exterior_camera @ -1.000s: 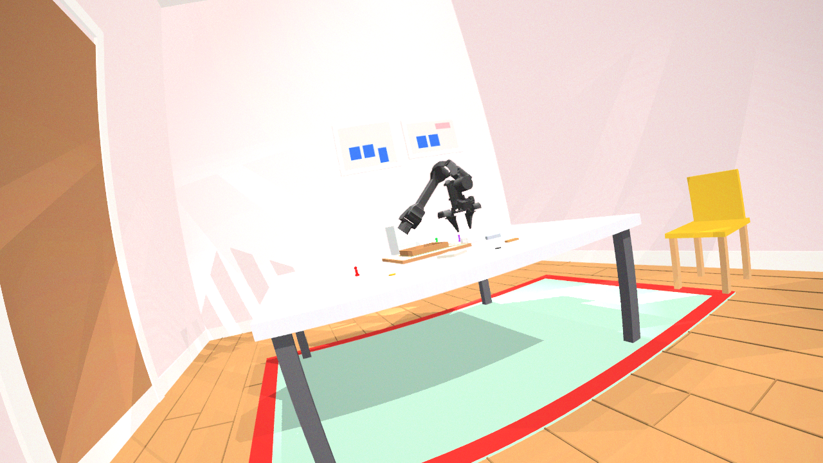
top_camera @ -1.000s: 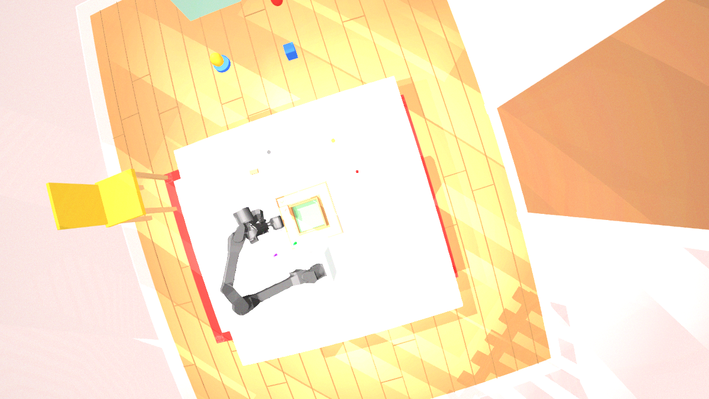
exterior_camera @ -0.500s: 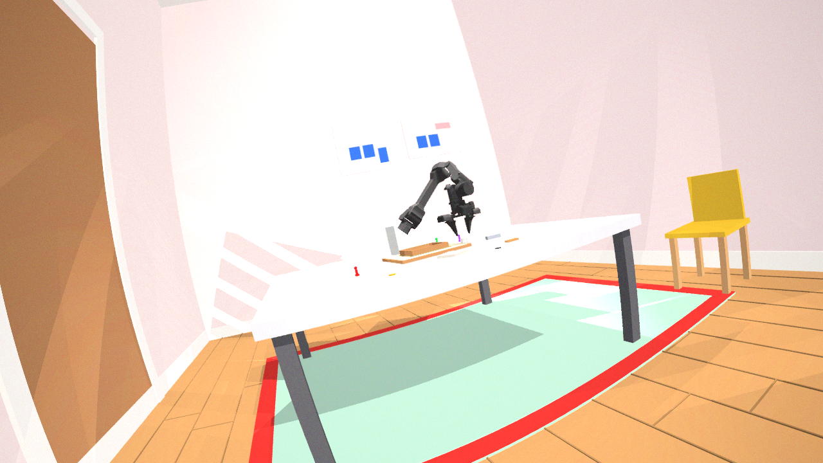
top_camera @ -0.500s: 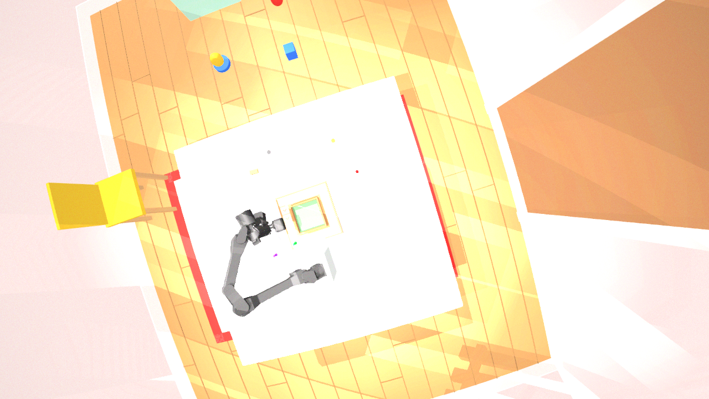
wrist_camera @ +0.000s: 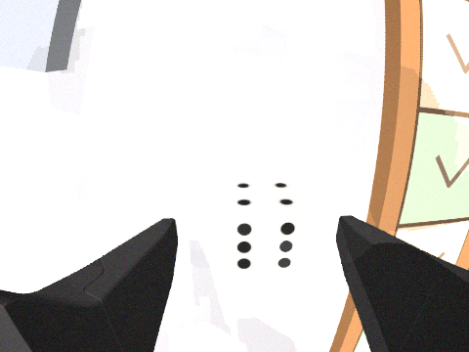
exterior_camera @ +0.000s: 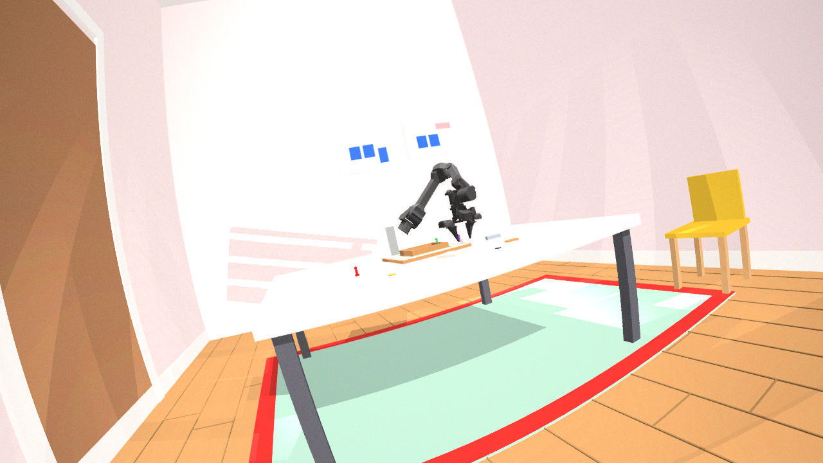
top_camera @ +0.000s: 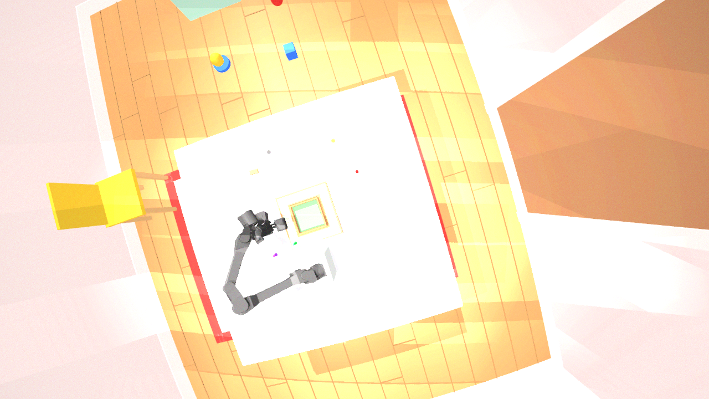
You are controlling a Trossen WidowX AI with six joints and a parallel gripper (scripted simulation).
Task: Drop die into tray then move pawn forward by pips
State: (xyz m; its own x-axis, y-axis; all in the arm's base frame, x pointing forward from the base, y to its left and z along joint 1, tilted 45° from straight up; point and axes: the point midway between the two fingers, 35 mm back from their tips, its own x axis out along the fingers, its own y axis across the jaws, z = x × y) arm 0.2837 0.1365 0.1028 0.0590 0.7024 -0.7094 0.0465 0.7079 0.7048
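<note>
The white die is right at my gripper tip. From my gripper tip the other things lie so: green pawn: 120 mm behind, 70 mm to the right, 10 mm above; grey block: 90 mm to the left, 90 mm ahead, 10 mm below; purple pawn: 140 mm behind, 60 mm to the left.
</note>
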